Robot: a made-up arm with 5 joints.
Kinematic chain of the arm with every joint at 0, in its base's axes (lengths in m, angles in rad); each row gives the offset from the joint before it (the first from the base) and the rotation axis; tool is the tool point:
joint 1: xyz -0.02 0 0.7 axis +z
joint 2: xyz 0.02 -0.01 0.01 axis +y
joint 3: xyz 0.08 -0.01 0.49 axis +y
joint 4: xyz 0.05 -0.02 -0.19 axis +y
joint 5: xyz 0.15 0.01 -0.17 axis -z
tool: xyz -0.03 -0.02 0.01
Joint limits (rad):
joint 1: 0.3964..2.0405
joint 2: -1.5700..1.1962
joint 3: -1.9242..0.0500
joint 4: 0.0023..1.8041
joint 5: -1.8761..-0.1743
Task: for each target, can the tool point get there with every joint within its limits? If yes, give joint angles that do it. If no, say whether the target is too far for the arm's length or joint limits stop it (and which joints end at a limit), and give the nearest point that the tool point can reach.
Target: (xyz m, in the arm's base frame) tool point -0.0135 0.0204 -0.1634
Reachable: no: joint limits stop it (at a limit: joint 2, joint 5) | nearest point 0.0760 0.3014 0.4242 | short by 0.657 m
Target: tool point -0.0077 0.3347 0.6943
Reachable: yes | joints 1.7316 0.4614 -0.2672 0.5475 -1.1236
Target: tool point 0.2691 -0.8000 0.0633
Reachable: no: too far | nearest point 0.0516 -0.1983 0.6424 | short by 0.863 m
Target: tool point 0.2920 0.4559 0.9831
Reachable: yes | joints 1.0877 0.2301 -1.4925 1.3661 -1.2699
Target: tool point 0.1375 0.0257 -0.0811
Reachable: no: joint limits stop it (at a limit: joint 1, joint 2, joint 5) | nearest point 0.3201 0.0853 0.4089 | short by 0.526 m
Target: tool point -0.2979 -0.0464 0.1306
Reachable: no: joint limits stop it (at a limit: joint 1, joint 2, joint 5) | nearest point -0.0984 0.2707 0.4436 | short by 0.488 m
